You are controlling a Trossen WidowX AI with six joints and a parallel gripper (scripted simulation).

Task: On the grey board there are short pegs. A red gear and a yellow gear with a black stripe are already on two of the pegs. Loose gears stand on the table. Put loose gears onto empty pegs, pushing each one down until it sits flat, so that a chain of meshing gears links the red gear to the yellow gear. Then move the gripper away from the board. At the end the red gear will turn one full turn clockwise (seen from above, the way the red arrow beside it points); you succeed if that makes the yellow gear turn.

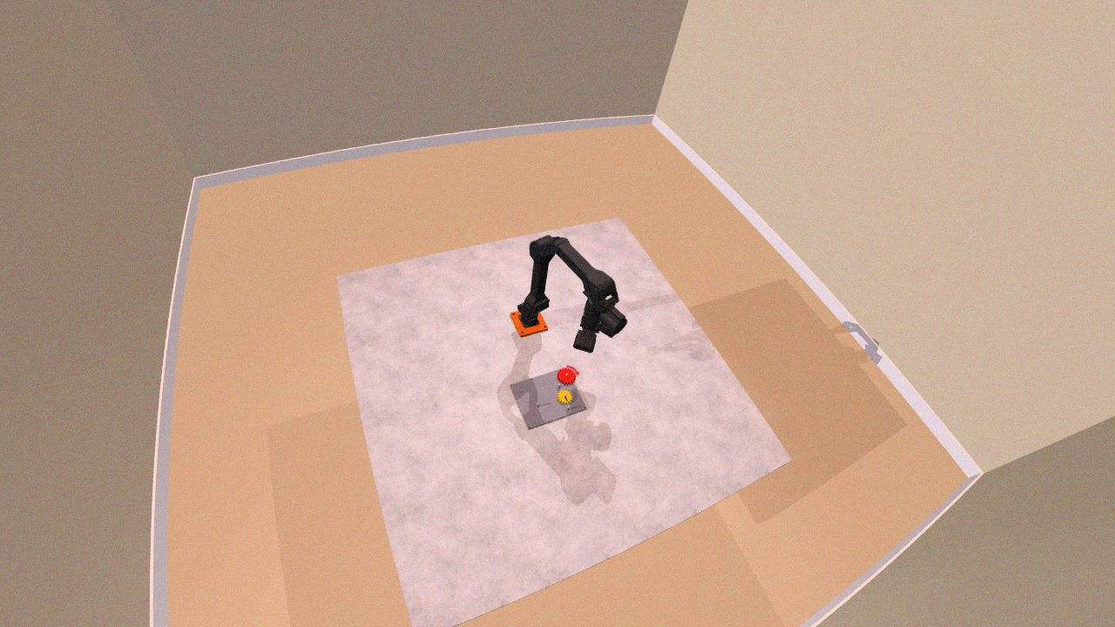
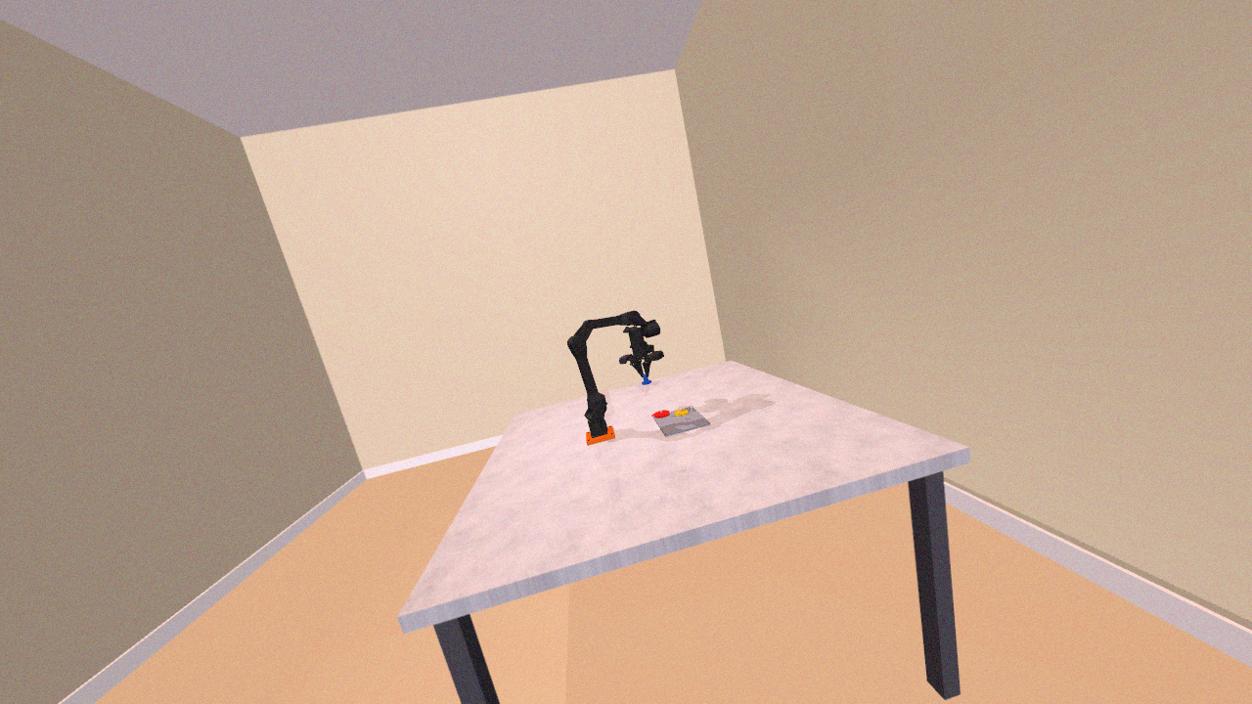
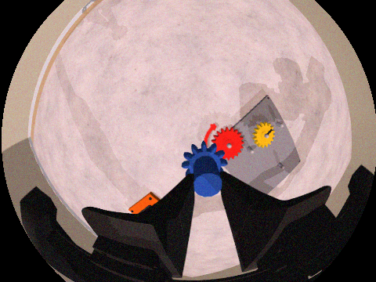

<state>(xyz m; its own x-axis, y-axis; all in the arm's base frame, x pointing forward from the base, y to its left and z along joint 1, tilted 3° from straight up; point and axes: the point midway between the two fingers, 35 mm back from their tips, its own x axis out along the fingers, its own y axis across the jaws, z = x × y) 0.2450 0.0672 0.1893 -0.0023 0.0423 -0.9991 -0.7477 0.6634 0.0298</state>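
My gripper tip is 15 cm above the yellow gear, 10 cm to the left of it and 9 cm short of it. Round my gripper tip: blue gear 1 cm below; then red arrow 16 cm below, 2 cm to the right, 1 cm ahead; then red gear 15 cm below, 5 cm to the right, 2 cm ahead.
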